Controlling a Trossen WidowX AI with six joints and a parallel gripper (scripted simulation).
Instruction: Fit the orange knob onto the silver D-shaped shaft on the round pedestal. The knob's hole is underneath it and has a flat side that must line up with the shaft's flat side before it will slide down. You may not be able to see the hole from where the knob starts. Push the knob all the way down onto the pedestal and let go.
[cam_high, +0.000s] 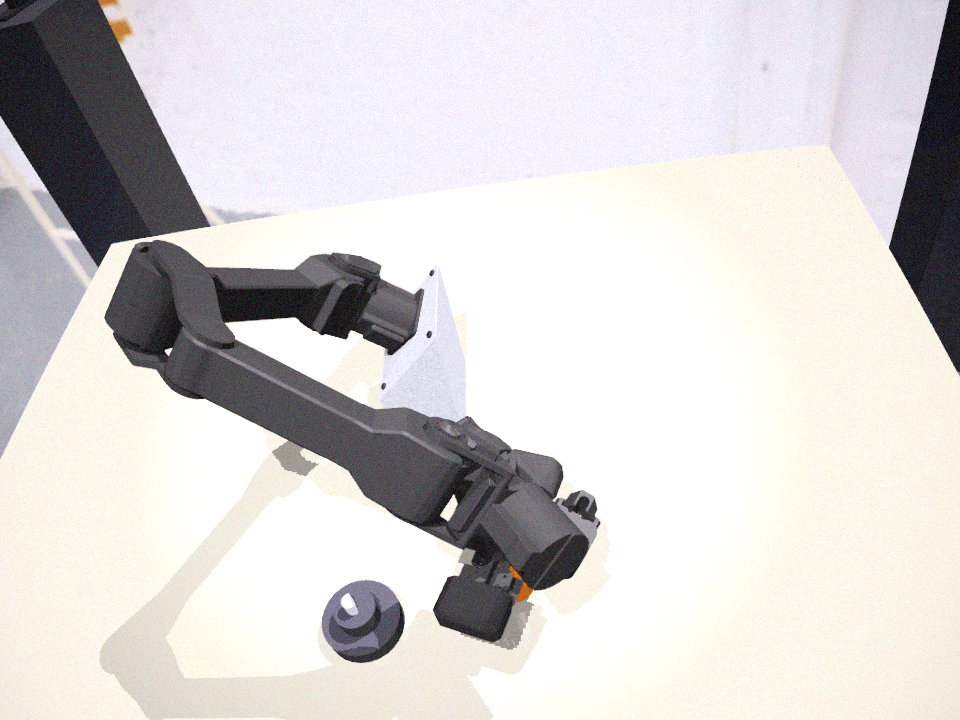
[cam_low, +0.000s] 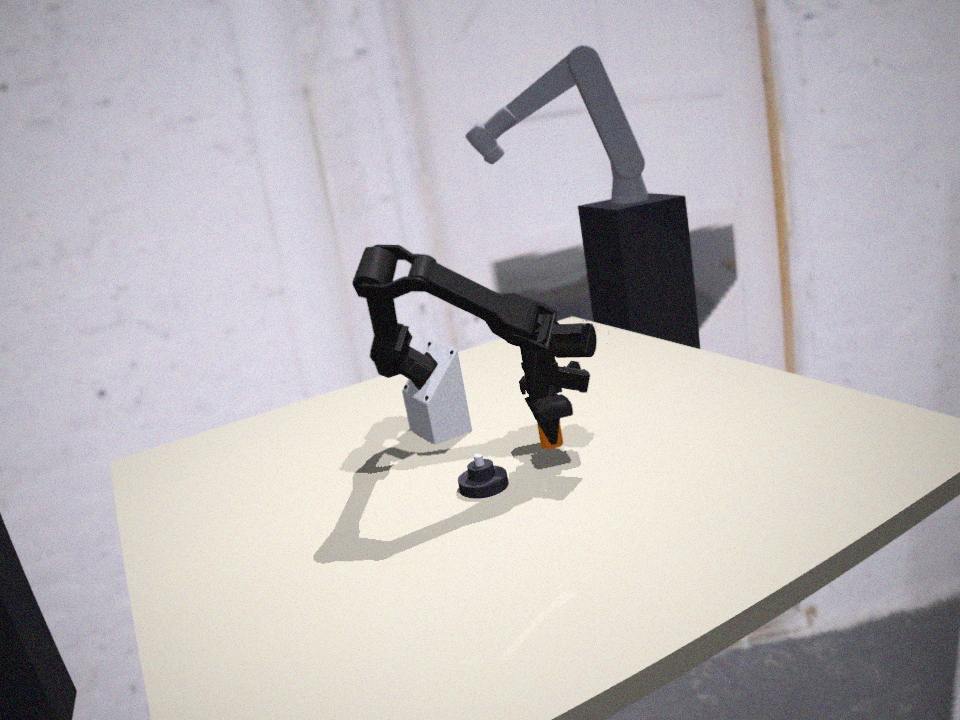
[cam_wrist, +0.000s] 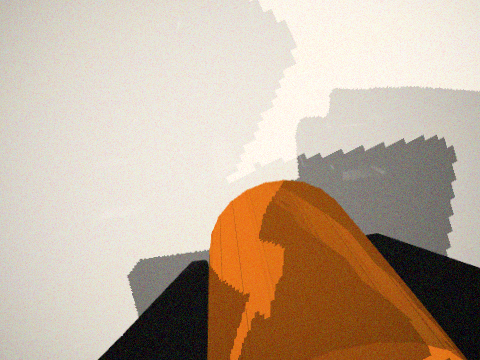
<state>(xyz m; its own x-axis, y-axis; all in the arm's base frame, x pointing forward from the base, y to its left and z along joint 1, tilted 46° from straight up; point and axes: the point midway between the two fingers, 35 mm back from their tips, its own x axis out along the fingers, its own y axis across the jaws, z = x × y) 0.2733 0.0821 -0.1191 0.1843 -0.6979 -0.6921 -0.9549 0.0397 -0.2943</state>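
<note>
My gripper tip is now 150 mm to the left of the dark round pedestal, 50 mm short of it and 10 mm below it. From my gripper tip the other things lie so: orange knob: 30 mm above.
</note>
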